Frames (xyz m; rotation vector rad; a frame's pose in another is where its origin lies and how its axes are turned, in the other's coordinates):
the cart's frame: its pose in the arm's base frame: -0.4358 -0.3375 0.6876 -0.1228 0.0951 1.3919
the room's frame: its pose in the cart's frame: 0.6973 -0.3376 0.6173 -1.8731 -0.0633 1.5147
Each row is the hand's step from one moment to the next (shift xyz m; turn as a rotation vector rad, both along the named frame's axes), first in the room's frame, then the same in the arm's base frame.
Working: the room's frame: its pose in the arm's base frame: 0.0158 0.3715 1.2117 1.5404 1.2546 -2.0520

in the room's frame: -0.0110 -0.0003 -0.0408 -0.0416 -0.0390 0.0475
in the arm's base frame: 0.0300 0.0287 0.0077 -0.0400 -0.0248 0.0574
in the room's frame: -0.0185 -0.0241 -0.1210 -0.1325 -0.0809 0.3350
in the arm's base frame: 0.0680 0.1024 0.0213 -0.2152 -0.2457 0.1721
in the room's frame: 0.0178 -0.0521 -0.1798 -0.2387 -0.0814 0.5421
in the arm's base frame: 0.0726 0.1735 -0.0007 -0.3058 -0.4328 0.2769
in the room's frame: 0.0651 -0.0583 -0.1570 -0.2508 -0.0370 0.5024
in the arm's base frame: 0.0356 0.1719 -0.0384 -0.2463 -0.4312 0.2648
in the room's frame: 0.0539 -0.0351 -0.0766 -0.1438 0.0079 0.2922
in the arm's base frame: 0.0043 0.0935 -0.0352 -0.1244 -0.2673 0.1385
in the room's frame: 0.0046 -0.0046 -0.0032 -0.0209 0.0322 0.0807
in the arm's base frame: -0.0028 0.0063 -0.0021 -0.0217 -0.0864 0.0076
